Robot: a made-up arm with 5 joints.
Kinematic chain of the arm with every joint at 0, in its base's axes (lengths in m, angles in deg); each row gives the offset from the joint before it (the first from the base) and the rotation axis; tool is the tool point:
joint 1: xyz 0 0 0.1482 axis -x
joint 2: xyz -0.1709 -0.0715 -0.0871 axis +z
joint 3: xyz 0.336 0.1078 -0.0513 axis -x
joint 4: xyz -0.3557 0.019 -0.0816 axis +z
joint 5: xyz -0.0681 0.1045 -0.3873 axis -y
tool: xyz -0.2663 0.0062 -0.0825
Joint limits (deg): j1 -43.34..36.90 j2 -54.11..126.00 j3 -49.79..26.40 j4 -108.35..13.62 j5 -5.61..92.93
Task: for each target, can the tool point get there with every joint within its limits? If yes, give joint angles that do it. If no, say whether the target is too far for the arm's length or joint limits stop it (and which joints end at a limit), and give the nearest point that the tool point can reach.
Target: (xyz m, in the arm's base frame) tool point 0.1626 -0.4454 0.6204
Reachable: no: joint limits stop it (at a limit: joint 1, joint 2, joint 3, joint 5) | nearest point -0.4161 -0.8069 0.2503 | short by 0.776 m
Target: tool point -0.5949 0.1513 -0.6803
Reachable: yes | joints -20.44 81.58 -10.90 -14.76 55.54
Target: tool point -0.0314 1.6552 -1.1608
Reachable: no: too far | nearest point -0.1012 0.7109 -0.4140 | short by 1.206 m
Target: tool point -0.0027 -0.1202 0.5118
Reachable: no: joint limits stop it (at a limit: joint 1, joint 3, joint 5) | nearest point 0.2687 0.5219 0.3807 | short by 0.709 m
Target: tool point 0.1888 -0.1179 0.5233
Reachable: no: joint limits stop it (at a limit: joint 1, joint 2, joint 3, joint 5) | nearest point 0.4393 0.3978 0.2632 | short by 0.630 m
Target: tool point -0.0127 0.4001 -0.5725
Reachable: yes | joints -9.03 -6.25 5.02 -95.26 13.41
